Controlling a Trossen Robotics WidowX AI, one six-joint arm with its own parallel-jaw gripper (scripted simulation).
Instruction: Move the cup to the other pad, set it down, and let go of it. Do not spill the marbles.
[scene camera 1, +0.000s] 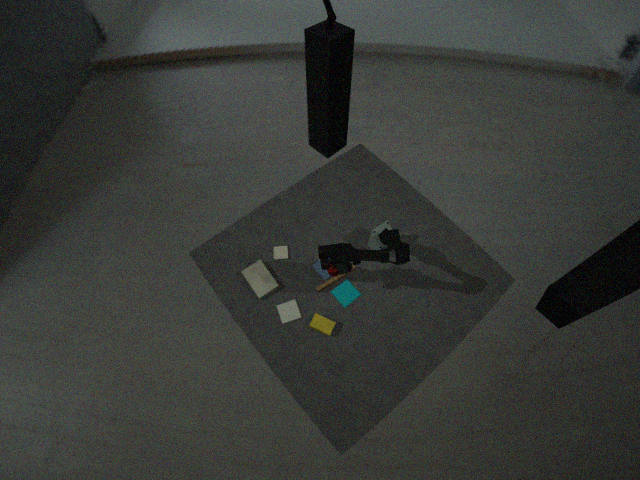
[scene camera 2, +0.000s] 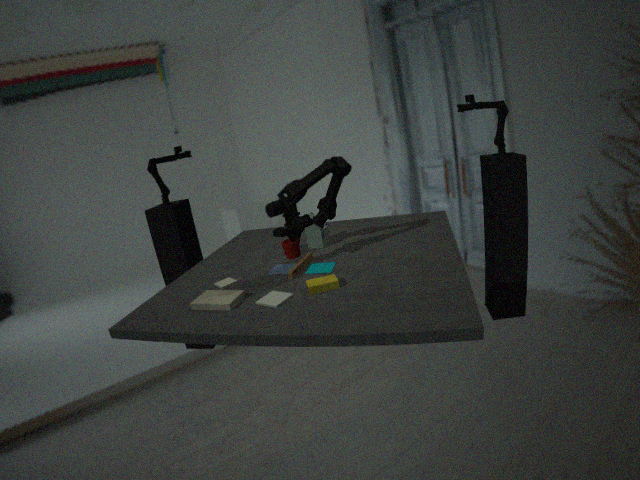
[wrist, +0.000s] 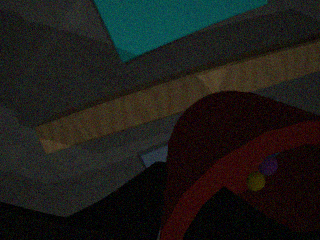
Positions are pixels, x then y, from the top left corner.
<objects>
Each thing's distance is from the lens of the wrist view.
my gripper (wrist: 174, 174): 0.10 m
wooden bar (wrist: 169, 95): 0.15 m
</objects>
